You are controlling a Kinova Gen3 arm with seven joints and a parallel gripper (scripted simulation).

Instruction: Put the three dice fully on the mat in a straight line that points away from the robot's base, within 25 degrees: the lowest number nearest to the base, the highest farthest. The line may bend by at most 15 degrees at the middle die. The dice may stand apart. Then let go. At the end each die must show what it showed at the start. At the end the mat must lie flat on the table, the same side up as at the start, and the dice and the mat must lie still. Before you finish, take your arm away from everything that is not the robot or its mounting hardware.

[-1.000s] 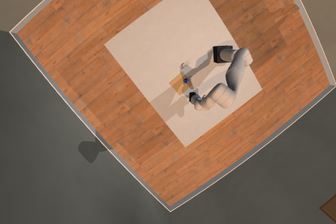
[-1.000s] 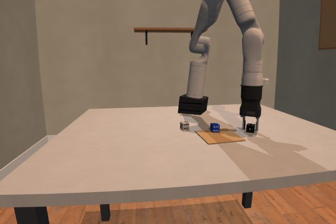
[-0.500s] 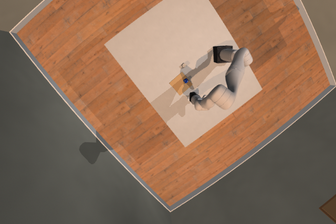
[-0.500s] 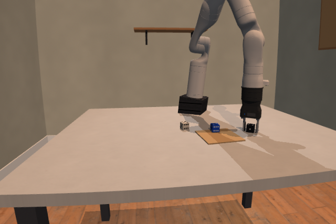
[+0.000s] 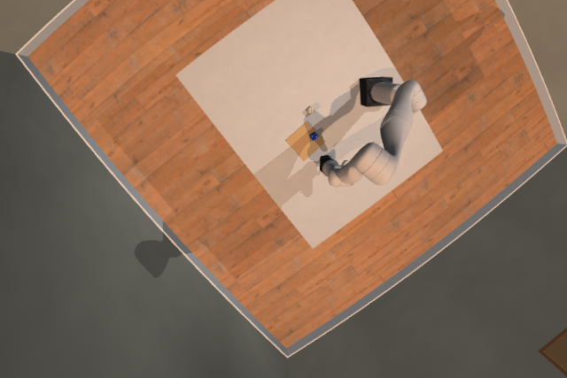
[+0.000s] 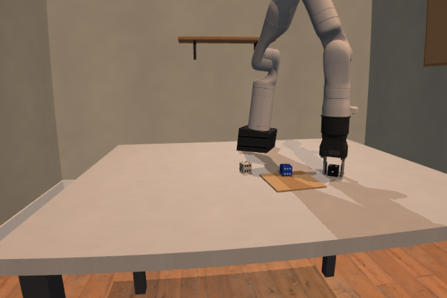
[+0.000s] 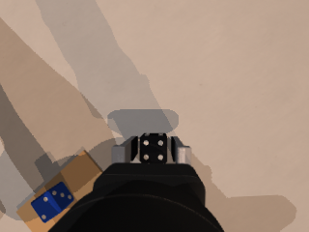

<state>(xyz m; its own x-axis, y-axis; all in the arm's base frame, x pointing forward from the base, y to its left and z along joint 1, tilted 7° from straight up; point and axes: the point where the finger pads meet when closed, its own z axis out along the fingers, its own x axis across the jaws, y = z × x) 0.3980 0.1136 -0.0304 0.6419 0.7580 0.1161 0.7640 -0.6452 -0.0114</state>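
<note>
Now: the mat 14 cm to the right of my hand, 2 cm below it and 2 cm ahead of it. From my hand the other things lie so: white die (25 cm to the right, 10 cm behind); then blue die (14 cm to the right, 3 cm behind).
</note>
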